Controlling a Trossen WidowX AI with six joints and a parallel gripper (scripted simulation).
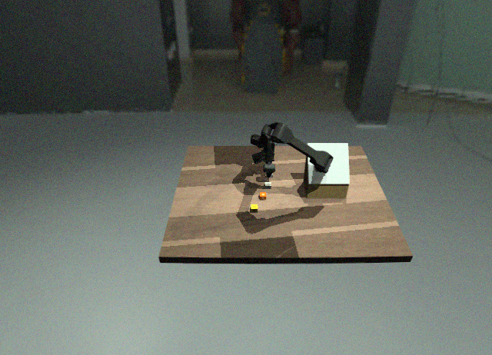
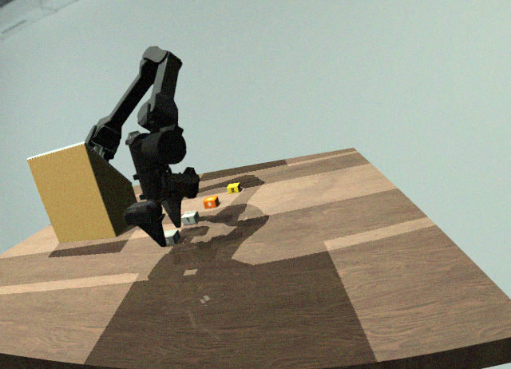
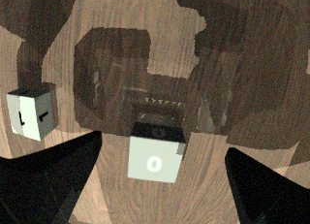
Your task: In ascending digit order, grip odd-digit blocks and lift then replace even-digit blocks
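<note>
Right now the white block is 1 cm ahead of my gripper tip and 10 cm to the left of it. The rest, counted from my gripper tip: yellow block (8 cm ahead, 29 cm to the left); grey block (1 cm behind, 1 cm to the left); orange block (4 cm ahead, 19 cm to the left).
</note>
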